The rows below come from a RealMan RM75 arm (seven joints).
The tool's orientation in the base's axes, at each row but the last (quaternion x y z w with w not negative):
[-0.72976 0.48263 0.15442 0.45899]
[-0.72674 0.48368 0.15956 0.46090]
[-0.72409 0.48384 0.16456 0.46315]
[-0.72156 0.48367 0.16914 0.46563]
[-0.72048 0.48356 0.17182 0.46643]
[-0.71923 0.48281 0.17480 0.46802]
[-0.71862 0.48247 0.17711 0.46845]
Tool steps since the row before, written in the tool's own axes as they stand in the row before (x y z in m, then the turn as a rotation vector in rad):
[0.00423 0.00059 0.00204 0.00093 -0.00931 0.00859]
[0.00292 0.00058 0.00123 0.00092 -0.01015 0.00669]
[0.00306 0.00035 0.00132 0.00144 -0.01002 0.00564]
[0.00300 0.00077 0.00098 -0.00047 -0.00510 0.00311]
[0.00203 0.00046 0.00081 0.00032 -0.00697 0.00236]
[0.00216 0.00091 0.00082 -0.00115 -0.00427 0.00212]
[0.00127 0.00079 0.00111 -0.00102 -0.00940 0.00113]
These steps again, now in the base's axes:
[0.00200 -0.00078 -0.00422 0.01020 0.00756 -0.00033]
[0.00118 -0.00067 -0.00292 0.01050 0.00609 0.00110]
[0.00144 -0.00062 -0.00296 0.01042 0.00492 0.00122]
[0.00097 -0.00088 -0.00297 0.00478 0.00336 0.00134]
[0.00073 -0.00045 -0.00206 0.00661 0.00248 0.00211]
[0.00040 -0.00054 -0.00239 0.00355 0.00280 0.00190]
[0.00014 0.00019 -0.00185 0.00782 0.00239 0.00488]

